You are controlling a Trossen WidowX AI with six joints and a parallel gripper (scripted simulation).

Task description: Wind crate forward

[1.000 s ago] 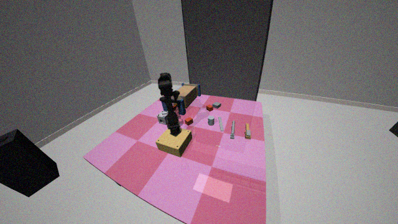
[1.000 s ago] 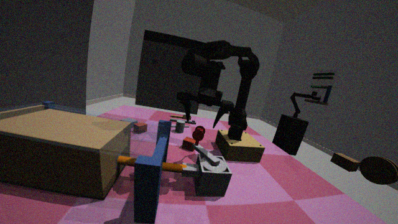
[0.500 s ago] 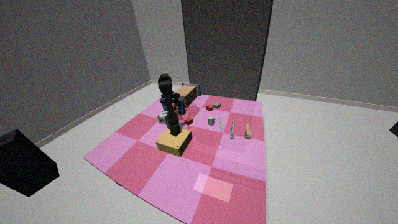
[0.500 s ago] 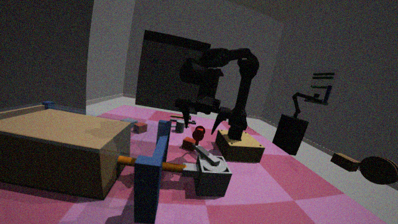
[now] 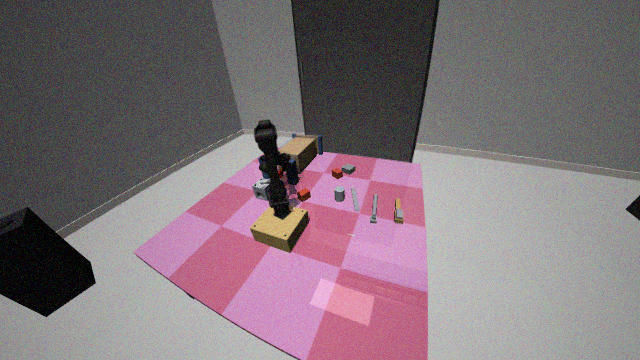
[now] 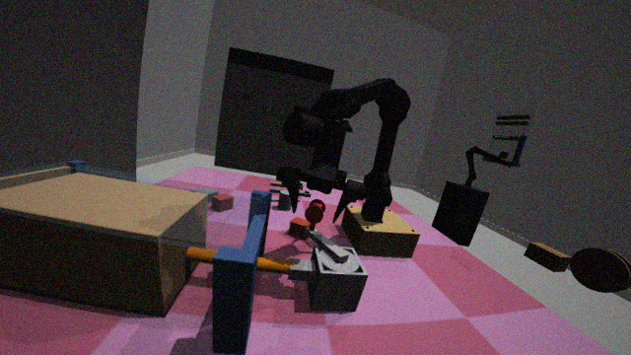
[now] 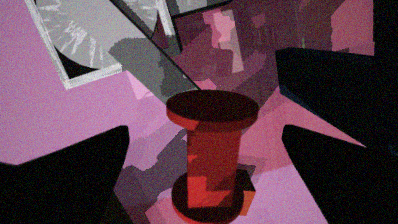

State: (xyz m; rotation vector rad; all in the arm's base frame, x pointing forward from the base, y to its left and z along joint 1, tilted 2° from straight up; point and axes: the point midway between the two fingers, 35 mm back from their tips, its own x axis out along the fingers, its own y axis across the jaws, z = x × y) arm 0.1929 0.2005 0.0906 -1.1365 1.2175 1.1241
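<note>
My gripper tip is right at the red knob. Round my gripper tip: red-knobbed winch handle (2 cm behind, 3 cm to the left, 3 cm below); then blue steel frame (9 cm ahead, 11 cm to the left, 2 cm below); then grey hand winch (8 cm behind, 7 cm to the left, 10 cm below).
</note>
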